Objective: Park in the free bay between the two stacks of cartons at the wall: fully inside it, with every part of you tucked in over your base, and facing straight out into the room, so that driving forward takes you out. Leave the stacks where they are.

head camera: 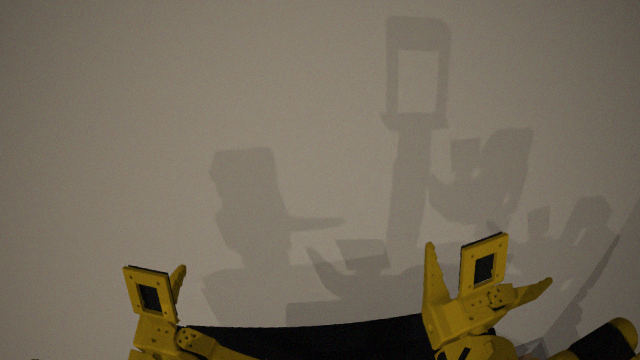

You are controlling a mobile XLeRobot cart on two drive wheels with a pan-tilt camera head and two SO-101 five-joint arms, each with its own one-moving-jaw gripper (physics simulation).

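Places are measured from the left arm's base along level axes (x ahead, y right, z down), in metres.
Where they show: left hand, tool point: (432, 246); right hand, tool point: (184, 269).
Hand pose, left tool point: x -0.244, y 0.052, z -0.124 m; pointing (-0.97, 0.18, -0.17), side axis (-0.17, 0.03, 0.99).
Note:
After its pixels a point has its place.
The wall (125, 125) @[x -0.366, y 0.346, z -0.200 m] fills most of the head view, close behind my arms. Neither the carton stacks nor the bay can be made out, and no floor line shows. My left gripper (489, 262), at the lower right, is open, its two jaws spread wide on either side of its camera plate. My right gripper (220, 313), at the lower left, is open, with one jaw upright behind its camera plate and the other swung out to the right. Both stand up in front of the wall.
A black surface (310, 342) of my cart spans the bottom between the arms. A yellow and black arm part (602, 342) @[x -0.067, y 0.012, z -0.242 m] shows at the bottom right. Shadows of my head mast and arms lie on the wall. A small pale and brownish patch at the bottom right is too cut off to tell.

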